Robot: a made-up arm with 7 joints. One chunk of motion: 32 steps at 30 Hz.
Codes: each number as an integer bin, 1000 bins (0 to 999) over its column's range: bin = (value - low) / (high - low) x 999, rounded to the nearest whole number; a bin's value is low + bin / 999 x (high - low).
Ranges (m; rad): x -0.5..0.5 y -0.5..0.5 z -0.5..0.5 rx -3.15..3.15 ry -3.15..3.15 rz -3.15..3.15
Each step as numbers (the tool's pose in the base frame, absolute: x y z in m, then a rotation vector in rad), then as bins.
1 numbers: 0.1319 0.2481 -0.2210 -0.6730 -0.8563 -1.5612
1 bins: 631 747 279 393 364 252
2 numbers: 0.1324 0.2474 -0.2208 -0.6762 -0.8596 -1.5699
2 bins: 632 747 279 392 363 251
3 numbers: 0.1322 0.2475 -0.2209 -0.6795 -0.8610 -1.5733
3 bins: 632 747 279 392 363 250
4 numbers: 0.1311 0.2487 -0.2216 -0.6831 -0.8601 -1.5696
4 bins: 630 748 278 391 363 251
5 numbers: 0.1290 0.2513 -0.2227 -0.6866 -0.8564 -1.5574
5 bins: 628 751 277 391 364 253
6 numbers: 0.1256 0.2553 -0.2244 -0.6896 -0.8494 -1.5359
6 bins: 625 755 275 390 365 256
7 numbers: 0.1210 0.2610 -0.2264 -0.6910 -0.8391 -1.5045
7 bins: 620 760 273 390 366 261
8 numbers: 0.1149 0.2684 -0.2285 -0.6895 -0.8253 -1.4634
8 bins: 614 768 271 390 369 267
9 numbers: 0.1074 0.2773 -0.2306 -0.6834 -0.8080 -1.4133
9 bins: 607 777 269 391 371 275
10 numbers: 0.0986 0.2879 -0.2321 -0.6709 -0.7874 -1.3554
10 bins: 598 787 268 393 375 285
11 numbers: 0.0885 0.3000 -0.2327 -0.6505 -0.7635 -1.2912
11 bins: 588 799 267 396 378 295
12 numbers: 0.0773 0.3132 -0.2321 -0.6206 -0.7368 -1.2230
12 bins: 577 812 268 401 383 306
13 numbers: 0.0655 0.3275 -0.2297 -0.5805 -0.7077 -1.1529
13 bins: 565 827 270 407 387 317
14 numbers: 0.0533 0.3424 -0.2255 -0.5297 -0.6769 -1.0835
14 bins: 553 842 274 416 392 328
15 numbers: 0.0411 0.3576 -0.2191 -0.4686 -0.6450 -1.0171
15 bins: 541 857 281 425 397 338
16 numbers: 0.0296 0.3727 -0.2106 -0.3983 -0.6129 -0.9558
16 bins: 529 872 289 436 402 348
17 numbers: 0.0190 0.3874 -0.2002 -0.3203 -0.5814 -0.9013
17 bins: 518 887 300 449 407 357
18 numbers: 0.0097 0.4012 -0.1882 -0.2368 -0.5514 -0.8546
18 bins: 509 900 311 462 412 364
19 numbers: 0.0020 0.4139 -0.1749 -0.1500 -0.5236 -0.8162
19 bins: 501 913 325 476 416 370
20 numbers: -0.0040 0.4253 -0.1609 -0.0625 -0.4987 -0.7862
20 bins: 496 924 339 490 420 375
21 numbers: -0.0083 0.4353 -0.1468 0.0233 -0.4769 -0.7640
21 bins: 491 934 353 503 424 378
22 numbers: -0.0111 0.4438 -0.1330 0.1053 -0.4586 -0.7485
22 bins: 488 943 367 516 427 381
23 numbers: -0.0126 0.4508 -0.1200 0.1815 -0.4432 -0.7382
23 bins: 487 950 380 528 429 382
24 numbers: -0.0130 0.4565 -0.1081 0.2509 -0.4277 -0.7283
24 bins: 487 956 392 539 432 384
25 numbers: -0.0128 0.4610 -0.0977 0.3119 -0.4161 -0.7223
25 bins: 487 960 402 549 434 385
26 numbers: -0.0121 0.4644 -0.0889 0.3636 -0.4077 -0.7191
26 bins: 487 963 411 557 435 385
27 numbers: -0.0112 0.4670 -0.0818 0.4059 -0.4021 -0.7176
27 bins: 488 966 418 564 436 386
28 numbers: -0.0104 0.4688 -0.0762 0.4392 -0.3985 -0.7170
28 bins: 489 968 423 569 436 386
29 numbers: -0.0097 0.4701 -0.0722 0.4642 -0.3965 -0.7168
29 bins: 490 969 427 573 437 386
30 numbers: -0.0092 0.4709 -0.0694 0.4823 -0.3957 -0.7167
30 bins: 490 970 430 576 437 386
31 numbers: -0.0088 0.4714 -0.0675 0.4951 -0.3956 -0.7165
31 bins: 491 970 432 578 437 386
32 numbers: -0.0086 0.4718 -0.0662 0.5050 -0.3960 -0.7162
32 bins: 491 971 433 580 437 386
